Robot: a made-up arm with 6 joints. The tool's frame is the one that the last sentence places. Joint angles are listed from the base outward.
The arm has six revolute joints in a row. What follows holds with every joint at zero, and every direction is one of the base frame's. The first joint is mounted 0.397 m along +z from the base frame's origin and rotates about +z. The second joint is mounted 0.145 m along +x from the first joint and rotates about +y. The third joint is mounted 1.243 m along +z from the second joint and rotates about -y. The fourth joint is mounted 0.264 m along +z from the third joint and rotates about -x. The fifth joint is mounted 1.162 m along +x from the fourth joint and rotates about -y. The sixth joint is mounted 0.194 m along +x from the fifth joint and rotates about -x. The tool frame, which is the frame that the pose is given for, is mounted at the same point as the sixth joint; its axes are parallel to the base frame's.
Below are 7 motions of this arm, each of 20 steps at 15 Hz.
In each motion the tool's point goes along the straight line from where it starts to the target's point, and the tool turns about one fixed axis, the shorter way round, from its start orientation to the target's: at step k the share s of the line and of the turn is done. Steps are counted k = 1, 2, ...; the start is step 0. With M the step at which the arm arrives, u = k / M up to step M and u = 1 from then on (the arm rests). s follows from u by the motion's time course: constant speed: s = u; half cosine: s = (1 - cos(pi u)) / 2; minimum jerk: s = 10 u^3 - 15 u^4 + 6 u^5.
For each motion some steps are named. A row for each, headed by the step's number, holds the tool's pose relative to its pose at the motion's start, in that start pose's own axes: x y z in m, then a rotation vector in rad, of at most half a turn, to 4 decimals.
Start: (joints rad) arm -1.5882 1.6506 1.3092 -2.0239 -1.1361 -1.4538
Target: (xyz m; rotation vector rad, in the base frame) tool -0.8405 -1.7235 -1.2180 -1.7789 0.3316 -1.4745
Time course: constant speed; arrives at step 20
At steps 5, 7, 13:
5: -0.4037 0.0450 0.2722 0.2064 0.1815 -0.0447
7: -0.5652 0.0630 0.3811 0.2889 0.2541 -0.0626
13: -1.0497 0.1170 0.7077 0.5366 0.4718 -0.1163

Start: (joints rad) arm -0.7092 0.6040 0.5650 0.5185 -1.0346 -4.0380
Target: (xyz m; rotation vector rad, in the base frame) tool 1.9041 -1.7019 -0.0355 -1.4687 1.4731 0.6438
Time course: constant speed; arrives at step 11
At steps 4, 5, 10, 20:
4: 0.4967 -0.1093 0.2729 0.1300 -0.0721 -0.0150
5: 0.6209 -0.1366 0.3412 0.1625 -0.0901 -0.0187
10: 1.2417 -0.2732 0.6824 0.3250 -0.1801 -0.0374
20: 1.3659 -0.3006 0.7506 0.3575 -0.1982 -0.0411

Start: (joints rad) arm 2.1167 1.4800 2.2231 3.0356 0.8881 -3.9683
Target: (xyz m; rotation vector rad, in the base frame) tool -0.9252 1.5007 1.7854 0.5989 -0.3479 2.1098
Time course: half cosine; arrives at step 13
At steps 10, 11, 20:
10: -0.4614 0.1918 0.1103 -0.7836 -0.5850 0.2621
11: -0.4975 0.2068 0.1189 -0.8450 -0.6308 0.2826
20: -0.5277 0.2194 0.1262 -0.8963 -0.6691 0.2998

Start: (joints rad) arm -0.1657 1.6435 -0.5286 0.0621 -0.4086 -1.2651
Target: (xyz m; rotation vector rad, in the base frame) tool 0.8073 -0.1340 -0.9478 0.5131 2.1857 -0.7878
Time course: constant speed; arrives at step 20
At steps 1, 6, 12, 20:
1: -0.0004 0.0028 0.0007 -0.0291 -0.0080 0.0129
6: -0.0026 0.0166 0.0045 -0.1748 -0.0483 0.0772
12: -0.0051 0.0331 0.0090 -0.3496 -0.0965 0.1544
20: -0.0086 0.0552 0.0150 -0.5826 -0.1609 0.2574

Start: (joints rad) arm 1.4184 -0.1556 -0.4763 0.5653 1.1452 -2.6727
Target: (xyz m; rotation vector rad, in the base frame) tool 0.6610 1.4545 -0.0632 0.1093 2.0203 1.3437
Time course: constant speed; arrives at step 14
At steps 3, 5, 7, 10, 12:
3: -0.2346 -0.2026 0.2262 -0.0217 0.0379 -0.2710
5: -0.3909 -0.3377 0.3769 -0.0361 0.0631 -0.4516
7: -0.5473 -0.4728 0.5277 -0.0506 0.0884 -0.6323
10: -0.7819 -0.6755 0.7539 -0.0722 0.1262 -0.9033
12: -0.9382 -0.8106 0.9047 -0.0867 0.1515 -1.0840

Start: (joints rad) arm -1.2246 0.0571 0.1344 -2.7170 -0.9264 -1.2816
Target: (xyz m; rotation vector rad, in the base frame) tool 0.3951 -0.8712 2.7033 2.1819 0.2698 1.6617
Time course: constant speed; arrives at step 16
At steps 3, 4, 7, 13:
3: 0.0308 -0.1131 -0.0798 -0.0383 0.0634 -0.1435
4: 0.0410 -0.1508 -0.1065 -0.0510 0.0845 -0.1914
7: 0.0718 -0.2640 -0.1863 -0.0893 0.1479 -0.3349
13: 0.1334 -0.4903 -0.3460 -0.1658 0.2747 -0.6219

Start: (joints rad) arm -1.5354 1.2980 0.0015 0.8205 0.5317 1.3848
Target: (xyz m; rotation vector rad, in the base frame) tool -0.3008 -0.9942 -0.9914 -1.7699 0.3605 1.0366
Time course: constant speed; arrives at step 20
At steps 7, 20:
7: -0.1212 0.3963 0.1243 -0.3746 -0.2997 -0.0251
20: -0.3462 1.1322 0.3552 -1.0702 -0.8563 -0.0716

